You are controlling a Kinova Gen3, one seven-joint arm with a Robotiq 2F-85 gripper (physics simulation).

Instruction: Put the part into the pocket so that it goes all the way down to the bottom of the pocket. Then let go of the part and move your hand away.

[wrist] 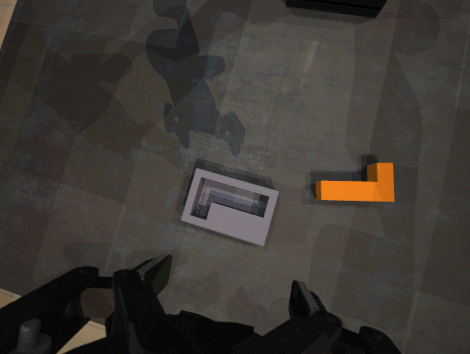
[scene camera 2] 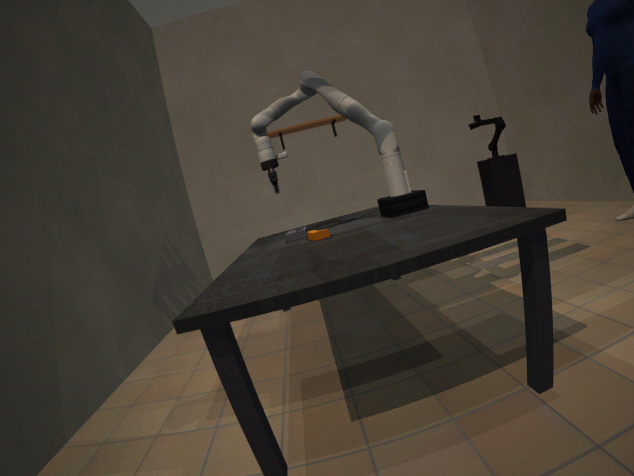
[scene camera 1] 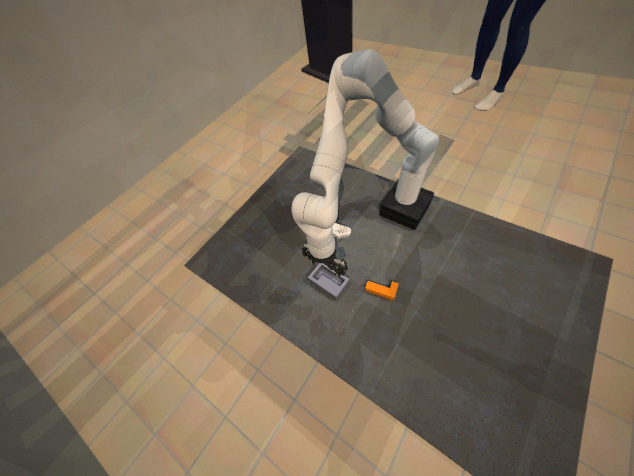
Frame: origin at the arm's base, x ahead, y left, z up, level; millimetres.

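Seen in the pictures: gripper, fingertip midpoint: [wrist: 229, 281] [scene camera 2: 277, 193] [scene camera 1: 326, 268]; arm's base, origin of the base link: [scene camera 2: 400, 194] [scene camera 1: 406, 196].
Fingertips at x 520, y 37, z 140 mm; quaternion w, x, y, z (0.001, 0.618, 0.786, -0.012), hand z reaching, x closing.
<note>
Pixels of each thing's top centre, then the offset from my fingertips to it. Level surfaces: height alone.
- orange L-shaped block, middle of its top: [wrist: 357, 181] [scene camera 2: 316, 230] [scene camera 1: 381, 285] 145 mm back, 131 mm left, 190 mm down
- grey-lilac block with the L-shaped pocket, middle of its top: [wrist: 228, 206] [scene camera 1: 328, 278] [scene camera 2: 296, 230] 30 mm back, 39 mm right, 183 mm down
- dark table, its level: 220 mm down
The part, an orange L-shaped block [scene camera 1: 379, 290] [scene camera 2: 318, 234] [wrist: 350, 191], lies flat on the table. In the wrist view its short leg points up at its right end. The grey-lilac block with the L-shaped pocket [scene camera 1: 327, 284] [scene camera 2: 296, 235] [wrist: 237, 222] lies to its left, apart from it and turned slightly. In the wrist view the pocket's short leg points down at its left end; the pocket holds no part. My gripper [scene camera 1: 326, 265] [scene camera 2: 277, 191] [wrist: 229, 281] is open and empty, high above the table. In the wrist view its fingertips show below the pocket block.
The dark table [scene camera 1: 460, 307] [scene camera 2: 358, 245] bears the black robot base [scene camera 1: 407, 207] [scene camera 2: 403, 203] behind the part and the pocket block. A dark pedestal [scene camera 1: 327, 35] [scene camera 2: 501, 179] and a standing person [scene camera 1: 512, 46] [scene camera 2: 617, 76] are beyond the table.
</note>
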